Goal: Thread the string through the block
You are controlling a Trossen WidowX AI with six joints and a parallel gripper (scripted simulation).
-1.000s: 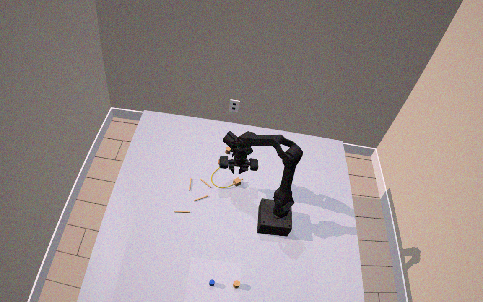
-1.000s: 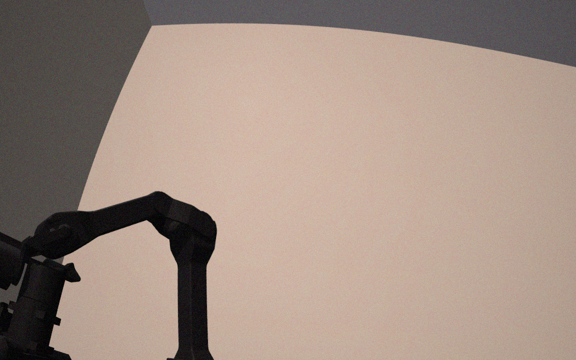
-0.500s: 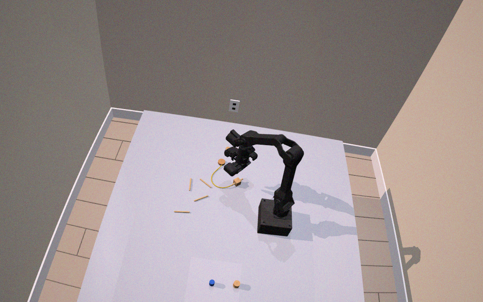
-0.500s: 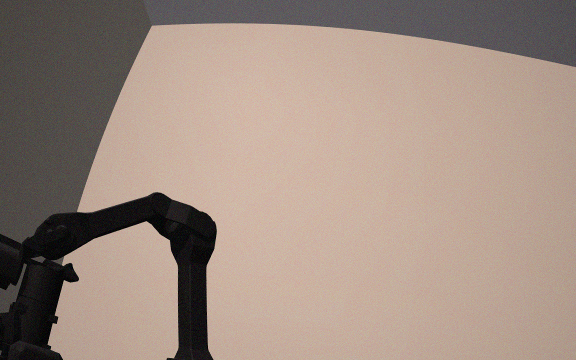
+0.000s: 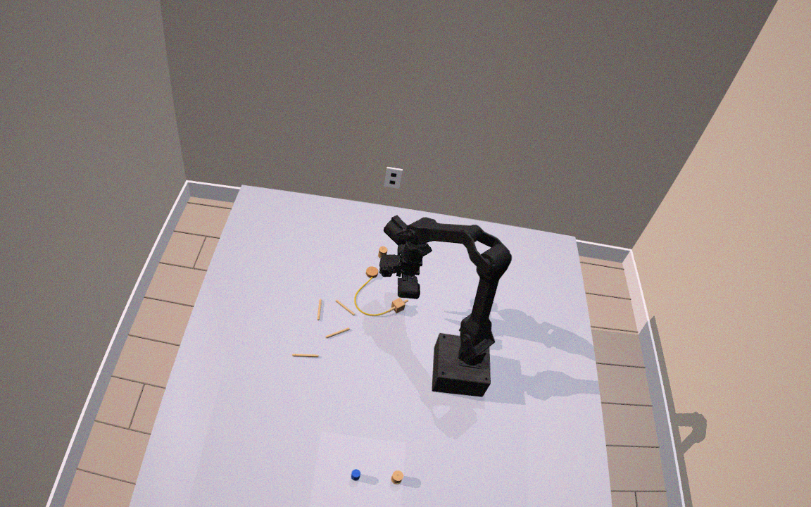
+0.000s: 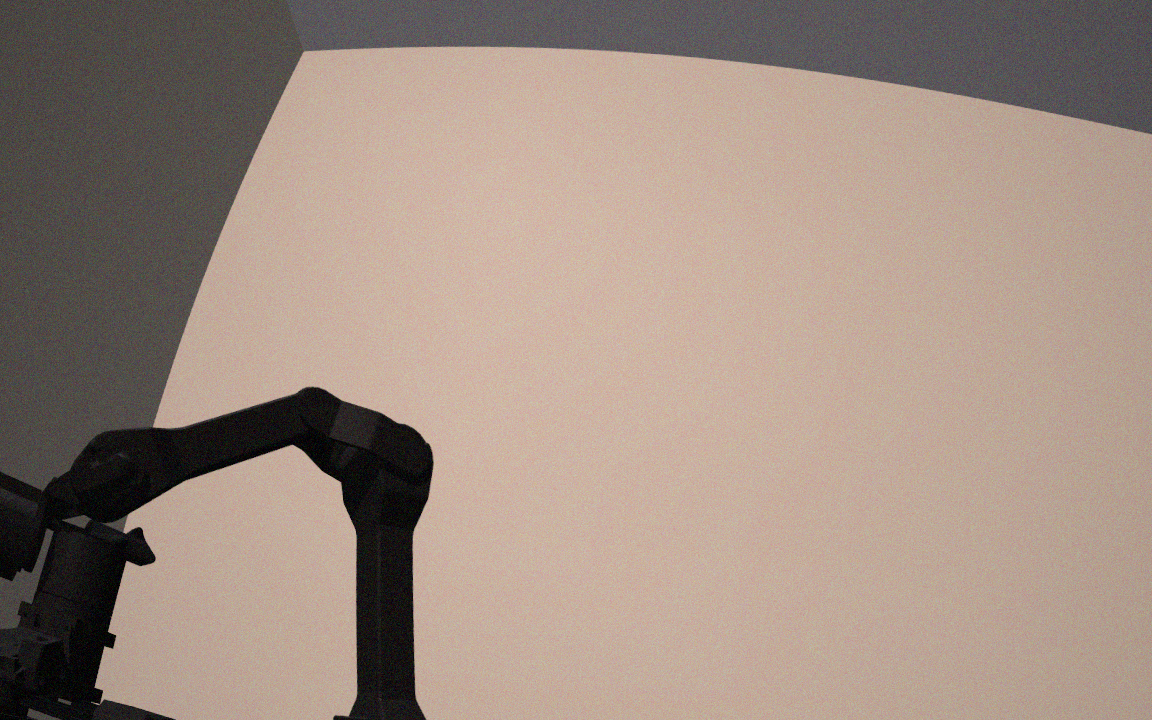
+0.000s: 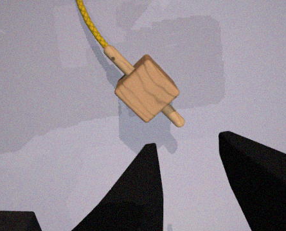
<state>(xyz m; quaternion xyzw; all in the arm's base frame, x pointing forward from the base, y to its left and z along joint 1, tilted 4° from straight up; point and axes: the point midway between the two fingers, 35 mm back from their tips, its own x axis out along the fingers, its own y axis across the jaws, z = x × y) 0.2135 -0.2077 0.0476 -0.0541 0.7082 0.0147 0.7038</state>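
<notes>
The wooden block lies 1 cm to the left of my gripper tip and 8 cm below it. From my gripper tip the other things lie so: thin wooden stick (2 cm ahead, 2 cm to the left, 8 cm below); blue peg (6 cm ahead, 58 cm to the left, 8 cm below); round wooden button (10 cm ahead, 11 cm to the right, 9 cm below).
</notes>
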